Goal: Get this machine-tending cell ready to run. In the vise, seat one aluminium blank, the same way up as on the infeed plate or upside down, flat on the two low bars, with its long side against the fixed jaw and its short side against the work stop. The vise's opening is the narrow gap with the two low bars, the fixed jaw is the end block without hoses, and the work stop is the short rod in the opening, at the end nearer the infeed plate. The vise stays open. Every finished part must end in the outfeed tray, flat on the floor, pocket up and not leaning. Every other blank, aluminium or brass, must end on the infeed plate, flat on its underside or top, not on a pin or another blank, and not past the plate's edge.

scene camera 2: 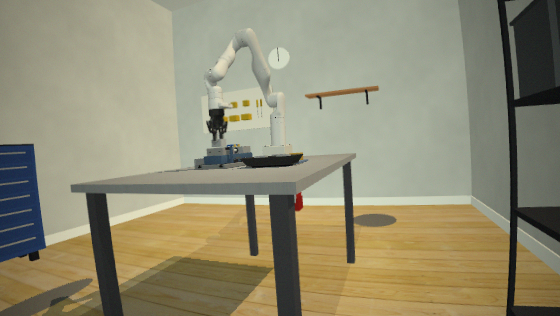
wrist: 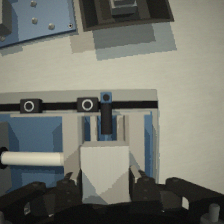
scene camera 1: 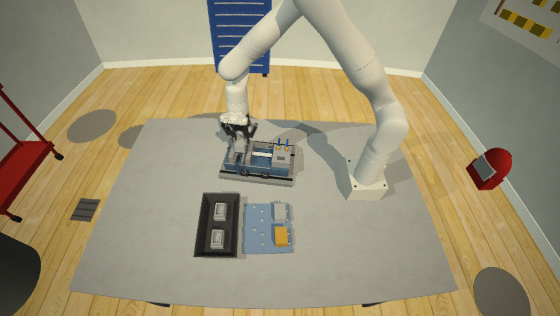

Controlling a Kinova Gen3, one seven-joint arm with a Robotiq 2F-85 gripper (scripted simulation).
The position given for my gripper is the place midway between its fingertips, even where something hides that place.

In view: my gripper [wrist: 105,176], an aluminium blank [wrist: 105,164] and a vise [scene camera 1: 259,161].
